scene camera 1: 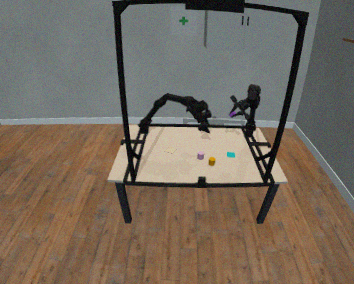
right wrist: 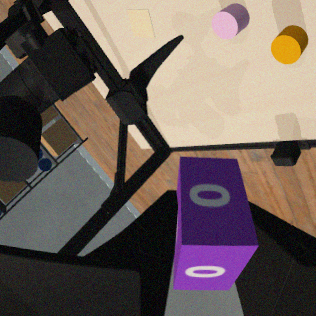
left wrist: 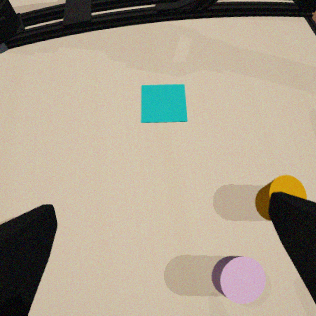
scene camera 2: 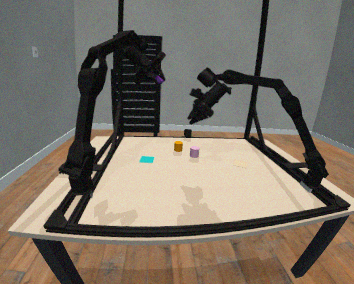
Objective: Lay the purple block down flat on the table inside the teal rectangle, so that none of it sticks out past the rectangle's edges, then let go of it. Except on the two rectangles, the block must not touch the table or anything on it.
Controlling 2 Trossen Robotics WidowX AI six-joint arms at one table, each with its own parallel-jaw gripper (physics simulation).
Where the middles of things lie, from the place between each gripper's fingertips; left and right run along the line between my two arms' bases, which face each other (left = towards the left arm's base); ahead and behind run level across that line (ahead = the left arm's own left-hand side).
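From my left hand, the pink cylinder (left wrist: 239,278) is 18 cm below, 7 cm behind and 6 cm to the left, and the teal rectangle (left wrist: 159,102) is 20 cm below, 18 cm to the right and 2 cm behind. The orange cylinder (right wrist: 286,47) is 18 cm below my left hand, 2 cm to the right of it and 14 cm behind it, while the purple block (right wrist: 215,237) is 17 cm above my left hand, 13 cm to the right of it and 9 cm behind it.
The purple block is 1 cm above my right hand and 2 cm to the right of it. The teal rectangle is 36 cm below my right hand, 7 cm ahead of it and 7 cm to the right of it. The orange cylinder is 33 cm below my right hand, 4 cm behind it and 9 cm to the left of it, and the pink cylinder is 33 cm below my right hand, 2 cm ahead of it and 17 cm to the left of it.
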